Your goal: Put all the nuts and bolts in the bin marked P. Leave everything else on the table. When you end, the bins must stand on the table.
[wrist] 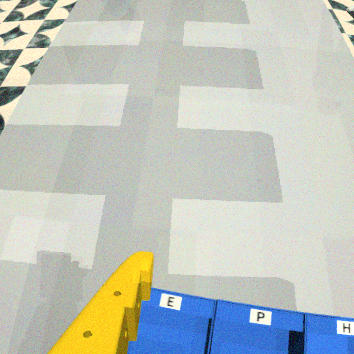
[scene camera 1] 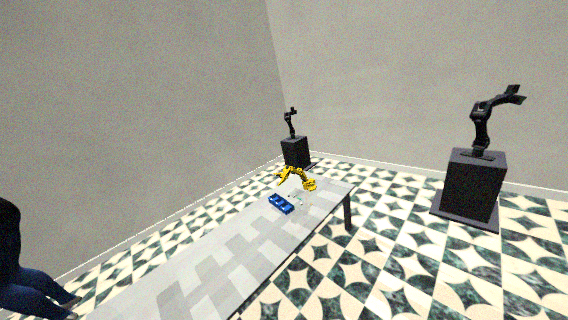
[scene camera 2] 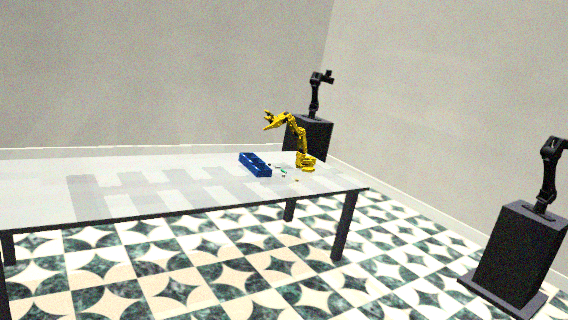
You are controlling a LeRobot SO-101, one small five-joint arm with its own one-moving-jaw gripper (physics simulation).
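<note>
The robot's scene shows a blue bin row [wrist: 167, 314].
</note>
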